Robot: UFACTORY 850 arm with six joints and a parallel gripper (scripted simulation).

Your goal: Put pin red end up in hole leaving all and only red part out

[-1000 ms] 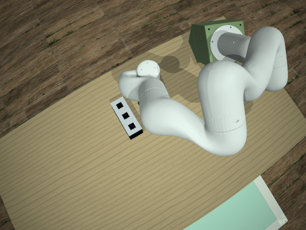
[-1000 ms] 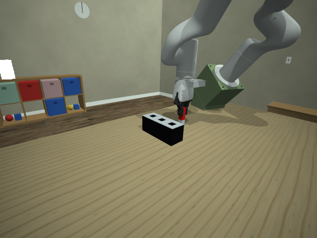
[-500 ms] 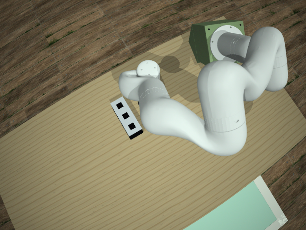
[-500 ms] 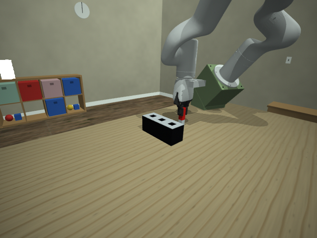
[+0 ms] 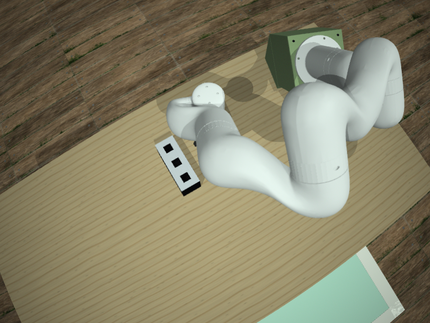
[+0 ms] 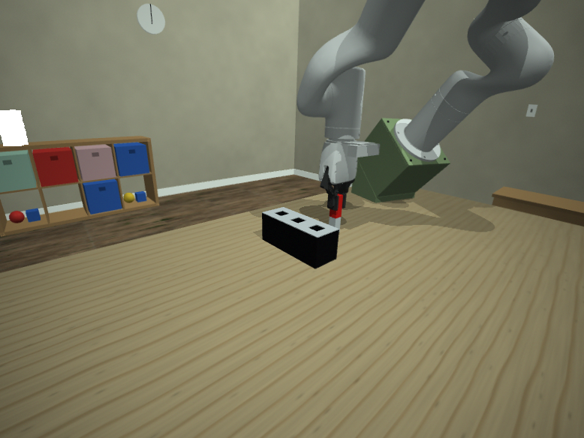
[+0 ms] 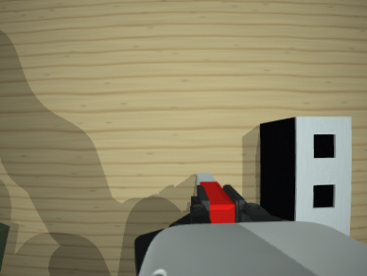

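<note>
Right now the block is 13 cm ahead of my hand, 1 cm to the right of it and 6 cm below it. Round my hand: pin (1 cm below).
</note>
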